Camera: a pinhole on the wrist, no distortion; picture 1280 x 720 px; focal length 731.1 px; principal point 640.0 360.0 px. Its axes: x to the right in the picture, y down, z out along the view. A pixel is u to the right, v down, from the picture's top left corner.
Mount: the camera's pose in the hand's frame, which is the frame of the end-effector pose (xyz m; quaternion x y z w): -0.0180 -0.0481 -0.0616 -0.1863 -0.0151 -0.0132 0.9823
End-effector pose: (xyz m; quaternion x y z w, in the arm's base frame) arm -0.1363 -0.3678 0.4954 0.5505 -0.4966 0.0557 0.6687
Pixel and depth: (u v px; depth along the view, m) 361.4 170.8 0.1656
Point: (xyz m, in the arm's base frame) -0.2273 -0.4209 0.4044
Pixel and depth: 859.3 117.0 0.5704
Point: -0.3861 -0.8687 0.5248
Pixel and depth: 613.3 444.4 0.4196
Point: -0.4384 -0.5351 0.5368
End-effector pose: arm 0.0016 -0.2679 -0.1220 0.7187 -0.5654 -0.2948 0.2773
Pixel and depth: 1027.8 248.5 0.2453
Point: -0.1178 -0.3831 -0.2546
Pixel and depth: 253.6 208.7 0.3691
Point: -0.2767 -0.0727 -0.2863
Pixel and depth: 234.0 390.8 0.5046
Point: -0.4494 -0.0245 -0.2315
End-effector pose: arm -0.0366 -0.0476 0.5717 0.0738 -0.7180 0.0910 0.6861
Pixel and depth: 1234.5 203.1 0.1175
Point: -0.0916 -0.0898 0.6437
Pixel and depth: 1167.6 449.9 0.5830
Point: -0.5626 0.0685 0.9352
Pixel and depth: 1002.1 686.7 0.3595
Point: -0.3110 0.1274 0.7116
